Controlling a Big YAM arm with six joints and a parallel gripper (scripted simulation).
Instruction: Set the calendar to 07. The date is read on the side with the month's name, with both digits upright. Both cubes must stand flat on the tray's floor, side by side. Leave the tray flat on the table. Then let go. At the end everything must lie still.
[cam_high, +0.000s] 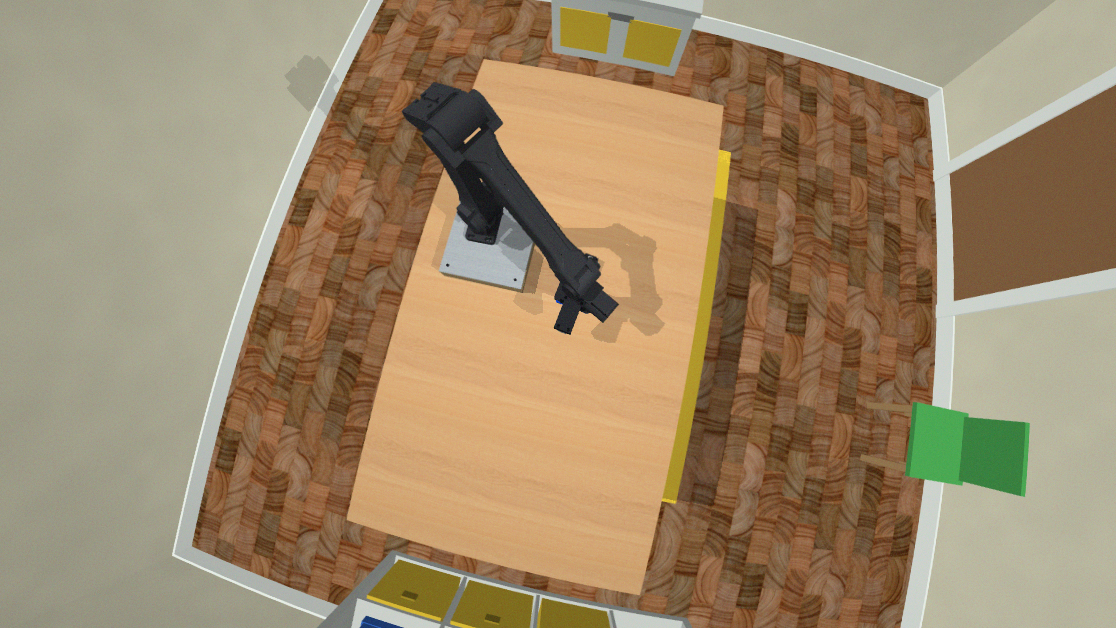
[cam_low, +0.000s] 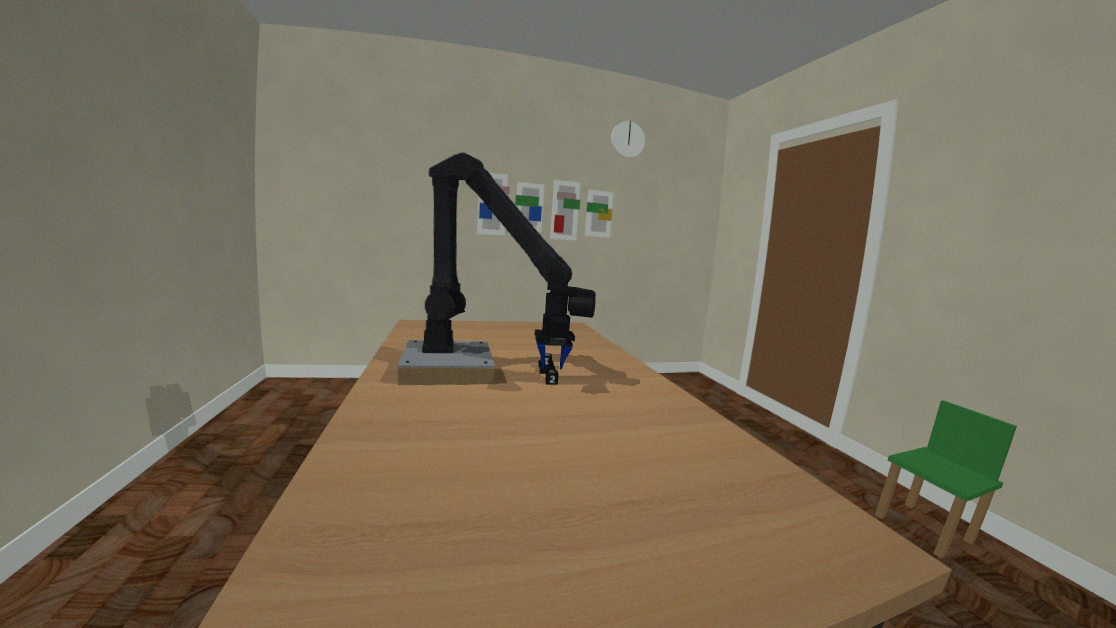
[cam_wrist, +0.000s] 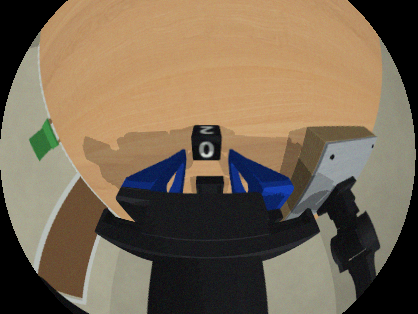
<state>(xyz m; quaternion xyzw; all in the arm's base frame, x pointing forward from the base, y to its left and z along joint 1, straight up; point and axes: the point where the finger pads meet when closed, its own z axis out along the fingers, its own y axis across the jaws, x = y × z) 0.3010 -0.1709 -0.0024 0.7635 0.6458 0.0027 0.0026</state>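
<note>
Now: hand 30 mm above the black cube. Round my hand: black tray (110 mm to the left, 40 mm below, 10 mm ahead).
</note>
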